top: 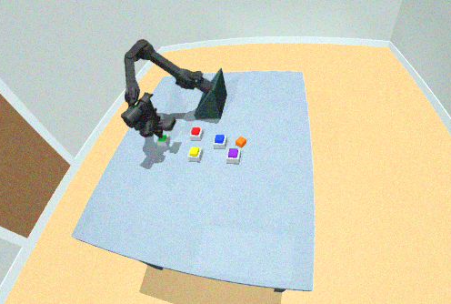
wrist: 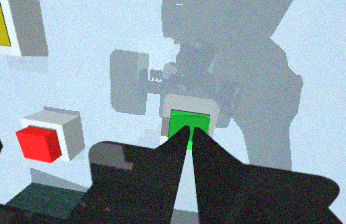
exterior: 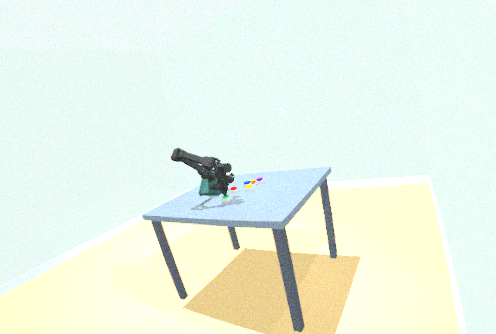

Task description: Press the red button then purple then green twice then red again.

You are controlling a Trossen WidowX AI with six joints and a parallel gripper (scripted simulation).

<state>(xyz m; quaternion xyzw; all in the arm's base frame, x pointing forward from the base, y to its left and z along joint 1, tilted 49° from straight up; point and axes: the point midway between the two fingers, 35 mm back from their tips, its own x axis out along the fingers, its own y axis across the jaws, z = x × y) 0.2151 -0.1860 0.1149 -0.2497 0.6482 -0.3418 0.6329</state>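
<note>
My gripper tip is now 1 cm above the green button. From my gripper tip the other things lie so: red button (3 cm behind, 16 cm to the left); then yellow button (8 cm ahead, 17 cm to the left); then blue button (2 cm ahead, 27 cm to the left).
</note>
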